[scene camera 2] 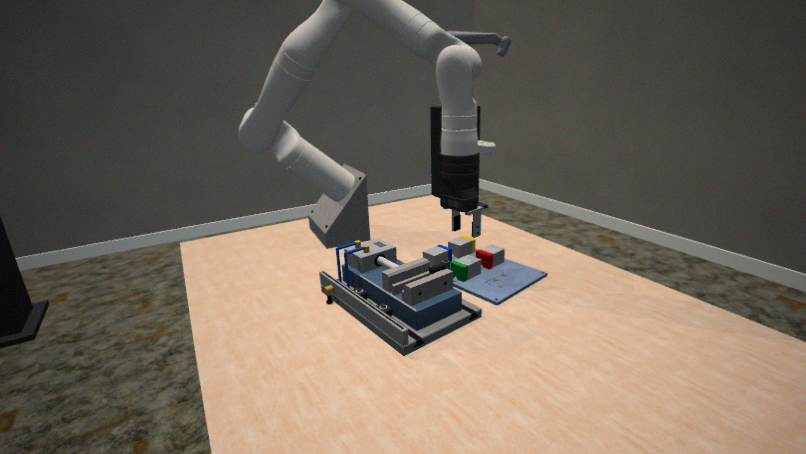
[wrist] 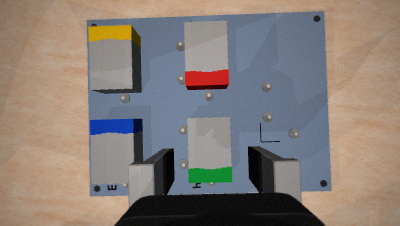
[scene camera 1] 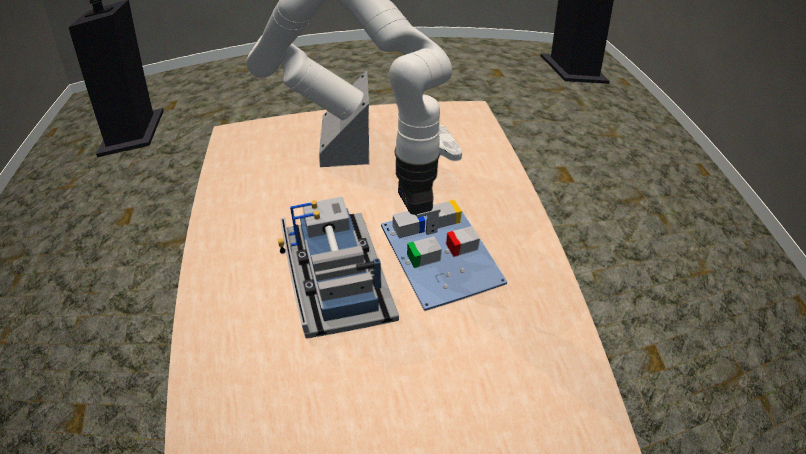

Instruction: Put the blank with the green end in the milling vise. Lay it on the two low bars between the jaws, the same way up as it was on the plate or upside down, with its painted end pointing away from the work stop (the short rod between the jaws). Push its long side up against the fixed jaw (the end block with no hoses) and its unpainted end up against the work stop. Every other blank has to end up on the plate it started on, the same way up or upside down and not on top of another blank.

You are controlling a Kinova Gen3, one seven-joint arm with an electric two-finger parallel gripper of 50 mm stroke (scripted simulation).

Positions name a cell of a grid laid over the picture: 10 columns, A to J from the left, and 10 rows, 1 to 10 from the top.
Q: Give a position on a blue-ended blank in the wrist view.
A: C7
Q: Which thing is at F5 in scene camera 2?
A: My gripper.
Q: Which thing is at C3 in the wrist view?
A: A yellow-ended blank.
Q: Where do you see a red-ended blank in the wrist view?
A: F2
